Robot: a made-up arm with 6 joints. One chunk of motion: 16 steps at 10 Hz.
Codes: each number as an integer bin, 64 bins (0 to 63) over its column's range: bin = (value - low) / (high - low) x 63, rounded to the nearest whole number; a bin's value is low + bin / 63 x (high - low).
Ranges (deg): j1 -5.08..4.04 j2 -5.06..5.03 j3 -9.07..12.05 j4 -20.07..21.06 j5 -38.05..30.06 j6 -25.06..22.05
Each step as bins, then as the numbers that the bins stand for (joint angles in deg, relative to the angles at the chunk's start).
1 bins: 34 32 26 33 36 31
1 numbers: -0.16 0.07 -0.35 1.47 0.87 -1.88
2 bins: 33 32 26 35 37 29
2 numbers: -0.30 0.07 -0.35 2.78 1.95 -3.37
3 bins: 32 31 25 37 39 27
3 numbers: -0.45 -0.10 -0.69 4.09 4.11 -4.87
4 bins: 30 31 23 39 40 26
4 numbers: -0.74 -0.10 -1.36 5.39 5.19 -5.62
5 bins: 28 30 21 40 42 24
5 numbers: -1.03 -0.26 -2.03 6.04 7.36 -7.11
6 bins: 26 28 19 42 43 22
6 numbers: -1.32 -0.58 -2.70 7.35 8.44 -8.61
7 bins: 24 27 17 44 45 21
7 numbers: -1.61 -0.74 -3.37 8.66 10.60 -9.36
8 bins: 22 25 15 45 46 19
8 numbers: -1.90 -1.06 -4.04 9.31 11.68 -10.85
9 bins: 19 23 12 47 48 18
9 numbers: -2.33 -1.38 -5.05 10.61 13.84 -11.60
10 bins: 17 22 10 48 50 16
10 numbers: -2.62 -1.54 -5.72 11.27 16.01 -13.10
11 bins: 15 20 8 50 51 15
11 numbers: -2.91 -1.86 -6.39 12.57 17.09 -13.84
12 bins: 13 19 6 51 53 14
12 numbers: -3.20 -2.02 -7.06 13.23 19.25 -14.59
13 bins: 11 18 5 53 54 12
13 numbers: -3.49 -2.18 -7.39 14.53 20.33 -16.09
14 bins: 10 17 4 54 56 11
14 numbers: -3.63 -2.34 -7.73 15.18 22.49 -16.83
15 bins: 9 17 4 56 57 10
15 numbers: -3.78 -2.34 -7.73 16.49 23.57 -17.58
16 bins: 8 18 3 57 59 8
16 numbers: -3.92 -2.18 -8.06 17.14 25.74 -19.08
